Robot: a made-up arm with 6 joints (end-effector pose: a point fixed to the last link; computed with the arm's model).
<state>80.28 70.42 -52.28 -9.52 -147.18 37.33</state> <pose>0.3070 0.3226 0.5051 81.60 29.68 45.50</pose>
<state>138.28 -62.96 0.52 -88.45 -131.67 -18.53</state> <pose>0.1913 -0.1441 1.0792 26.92 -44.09 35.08</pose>
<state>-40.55 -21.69 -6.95 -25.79 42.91 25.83</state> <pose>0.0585 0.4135 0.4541 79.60 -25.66 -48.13</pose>
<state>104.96 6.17 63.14 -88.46 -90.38 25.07</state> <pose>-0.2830 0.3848 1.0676 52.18 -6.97 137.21</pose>
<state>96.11 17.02 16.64 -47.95 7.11 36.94</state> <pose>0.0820 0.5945 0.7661 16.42 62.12 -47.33</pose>
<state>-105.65 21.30 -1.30 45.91 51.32 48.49</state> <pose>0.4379 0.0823 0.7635 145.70 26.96 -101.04</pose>
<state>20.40 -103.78 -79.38 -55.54 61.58 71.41</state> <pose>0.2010 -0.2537 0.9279 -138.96 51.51 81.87</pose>
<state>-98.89 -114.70 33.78 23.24 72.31 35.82</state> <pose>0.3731 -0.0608 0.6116 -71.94 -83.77 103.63</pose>
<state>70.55 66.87 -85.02 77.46 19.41 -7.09</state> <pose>0.3127 0.3961 0.4279 -82.68 3.69 100.02</pose>
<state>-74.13 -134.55 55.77 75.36 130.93 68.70</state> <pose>0.5383 -0.0169 0.6865 167.95 -1.70 -128.28</pose>
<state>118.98 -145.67 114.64 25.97 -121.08 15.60</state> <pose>-0.0813 0.5329 0.6573 27.42 -15.36 83.72</pose>
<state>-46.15 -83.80 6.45 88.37 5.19 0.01</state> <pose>0.2344 -0.1299 0.2309 -23.95 12.08 -73.00</pose>
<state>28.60 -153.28 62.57 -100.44 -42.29 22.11</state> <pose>-0.1984 -0.0103 0.0525 -79.87 -0.03 -163.46</pose>
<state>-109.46 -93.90 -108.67 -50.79 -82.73 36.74</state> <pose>-0.3847 0.0787 0.8676 31.98 -2.70 140.80</pose>
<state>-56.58 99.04 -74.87 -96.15 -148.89 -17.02</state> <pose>0.2794 0.5383 0.8580 -125.73 -80.36 -27.57</pose>
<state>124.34 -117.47 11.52 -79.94 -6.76 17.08</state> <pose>-0.2198 -0.2908 0.9589 170.32 -2.82 -18.49</pose>
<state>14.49 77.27 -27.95 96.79 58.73 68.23</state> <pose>0.2147 0.2782 0.2010 10.00 -17.61 128.07</pose>
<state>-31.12 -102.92 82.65 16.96 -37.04 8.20</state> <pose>0.3867 0.0407 0.3238 -64.58 -16.89 44.19</pose>
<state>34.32 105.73 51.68 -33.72 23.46 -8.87</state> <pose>-0.0722 0.0876 0.1982 -40.48 -57.81 -138.56</pose>
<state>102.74 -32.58 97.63 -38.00 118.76 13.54</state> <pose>-0.3392 0.2298 0.7259 11.56 23.08 -84.52</pose>
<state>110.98 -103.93 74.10 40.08 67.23 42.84</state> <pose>-0.2047 0.4087 0.6185 -8.52 49.78 -108.27</pose>
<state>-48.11 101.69 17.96 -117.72 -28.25 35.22</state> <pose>0.7493 0.1141 0.5337 -66.35 -48.89 1.20</pose>
